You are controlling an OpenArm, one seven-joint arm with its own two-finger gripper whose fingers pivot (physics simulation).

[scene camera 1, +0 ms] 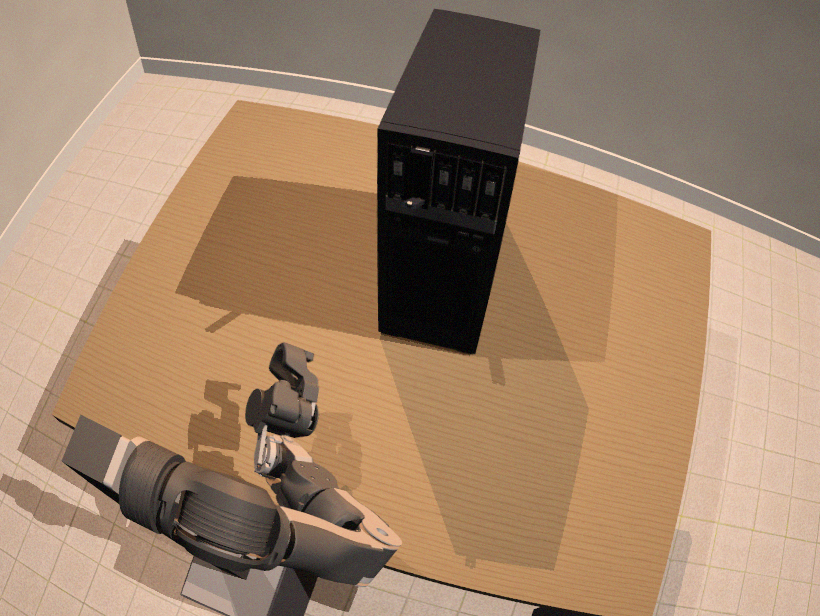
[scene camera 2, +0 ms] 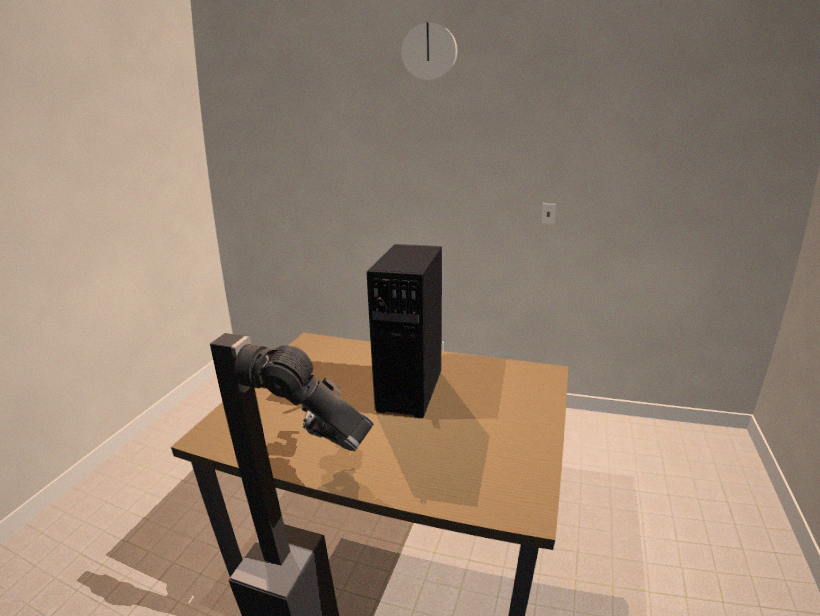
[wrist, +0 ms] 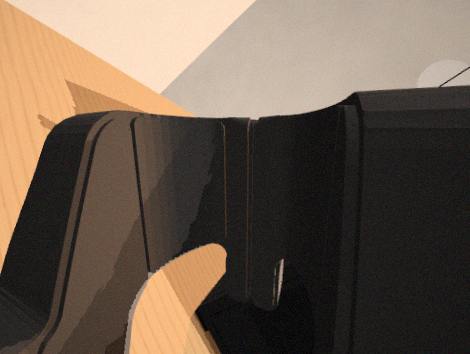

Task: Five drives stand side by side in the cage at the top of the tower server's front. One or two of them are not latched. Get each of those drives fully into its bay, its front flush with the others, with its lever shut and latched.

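The black tower server [scene camera 1: 427,285] [scene camera 2: 399,371] stands upright on the table. Its cage shows a first drive [scene camera 1: 397,169], third drive [scene camera 1: 444,177], fourth drive [scene camera 1: 467,181] and fifth drive [scene camera 1: 490,187], counted from the left, with upright, shut-looking levers. The second drive's lever [scene camera 1: 414,202] [scene camera 2: 381,303] is swung open and sticks out low at the front. How deep that drive sits is too dark to tell. My gripper [scene camera 1: 308,358] [wrist: 261,208] is shut and empty, over the table's front left, well apart from the tower. In the wrist view its fingers cover most of the tower.
The wooden table [scene camera 1: 636,464] [scene camera 2: 530,450] carries the tower toward its back. My arm [scene camera 1: 228,510] [scene camera 2: 338,414] reaches in from its post [scene camera 2: 248,437] at the table's front left corner. A grey wall [scene camera 1: 629,79] [scene camera 2: 318,165] rises behind the table.
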